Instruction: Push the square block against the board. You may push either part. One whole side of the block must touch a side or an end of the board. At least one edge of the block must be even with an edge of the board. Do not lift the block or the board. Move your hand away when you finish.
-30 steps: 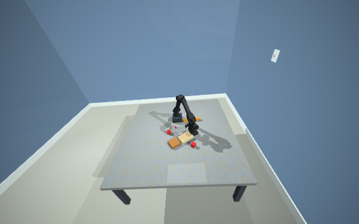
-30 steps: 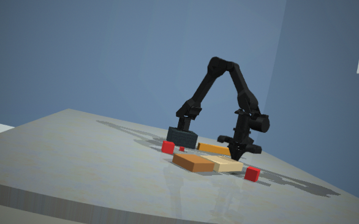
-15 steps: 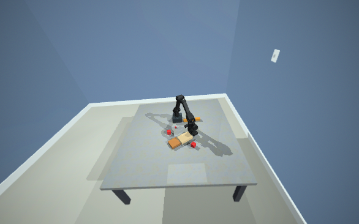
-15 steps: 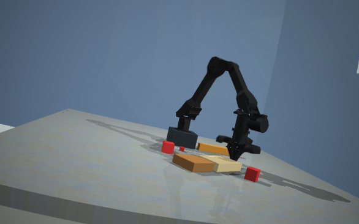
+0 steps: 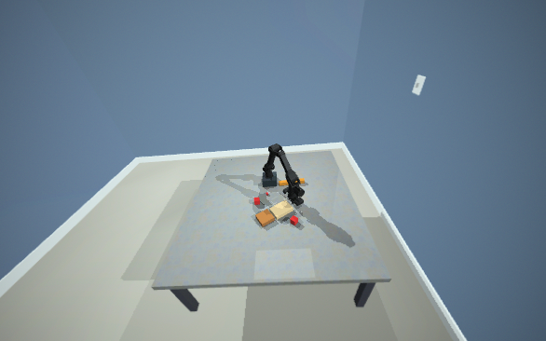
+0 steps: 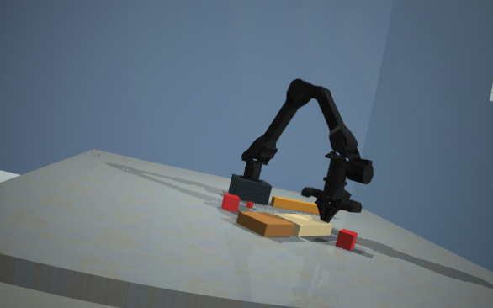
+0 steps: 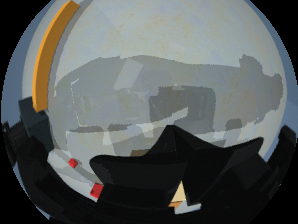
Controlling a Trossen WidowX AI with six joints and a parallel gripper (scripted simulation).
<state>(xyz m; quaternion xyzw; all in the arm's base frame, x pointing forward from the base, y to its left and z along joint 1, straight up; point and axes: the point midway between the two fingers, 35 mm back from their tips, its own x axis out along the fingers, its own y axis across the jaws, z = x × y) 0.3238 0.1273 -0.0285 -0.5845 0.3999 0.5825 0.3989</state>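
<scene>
My gripper tip is 100 mm to the left of the cream flat block, 40 mm short of it and 10 mm below it. Round my gripper tip: tiny red piece (180 mm to the right, 160 mm behind); brown flat square block (230 mm to the right, 90 mm ahead, 10 mm above); orange board (240 mm behind, 50 mm to the left, 10 mm above).
</scene>
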